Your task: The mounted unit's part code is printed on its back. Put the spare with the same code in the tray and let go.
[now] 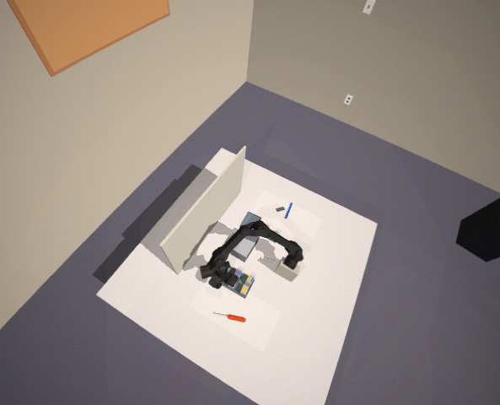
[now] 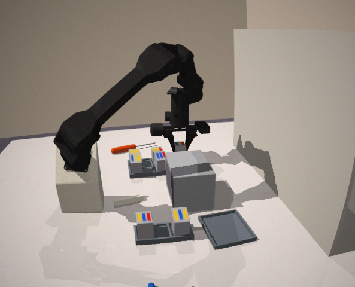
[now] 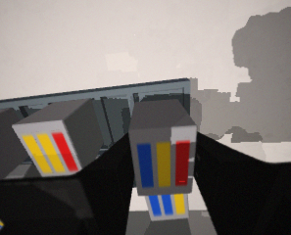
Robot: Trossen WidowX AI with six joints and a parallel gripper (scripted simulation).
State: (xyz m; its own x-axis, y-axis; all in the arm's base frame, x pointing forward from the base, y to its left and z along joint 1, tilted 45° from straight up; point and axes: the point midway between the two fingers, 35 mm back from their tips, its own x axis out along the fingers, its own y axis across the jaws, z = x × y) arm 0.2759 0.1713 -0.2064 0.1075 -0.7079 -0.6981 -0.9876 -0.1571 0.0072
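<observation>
Right now the dark grey tray is 40 cm to the right of my gripper tip, 9 cm ahead of it and 3 cm below it. Round my gripper tip: grey box (22 cm to the right, 2 cm above, 1 cm ahead); grey spare block (2 cm above); holder (7 cm behind, 4 cm to the right, 2 cm below).
</observation>
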